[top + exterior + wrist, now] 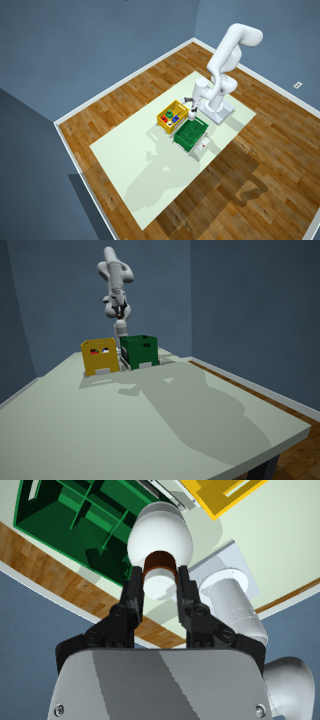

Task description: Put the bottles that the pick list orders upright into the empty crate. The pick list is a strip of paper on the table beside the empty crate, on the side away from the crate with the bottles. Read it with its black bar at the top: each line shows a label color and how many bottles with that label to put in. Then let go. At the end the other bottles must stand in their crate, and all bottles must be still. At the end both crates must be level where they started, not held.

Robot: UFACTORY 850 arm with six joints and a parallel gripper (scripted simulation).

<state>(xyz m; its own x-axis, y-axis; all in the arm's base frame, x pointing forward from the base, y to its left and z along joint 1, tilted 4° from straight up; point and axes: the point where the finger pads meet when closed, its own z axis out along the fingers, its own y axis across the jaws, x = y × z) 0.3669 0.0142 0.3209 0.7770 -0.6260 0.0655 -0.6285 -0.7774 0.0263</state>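
My hand is 250 mm above the green crate, 90 mm to the right of it and 80 mm short of it. Round my hand: blue-label bottle 250 mm below, 110 mm to the right, 90 mm ahead; green bottle 250 mm below, 190 mm to the right, 100 mm ahead; yellow crate 250 mm below, 150 mm to the right, 90 mm ahead.
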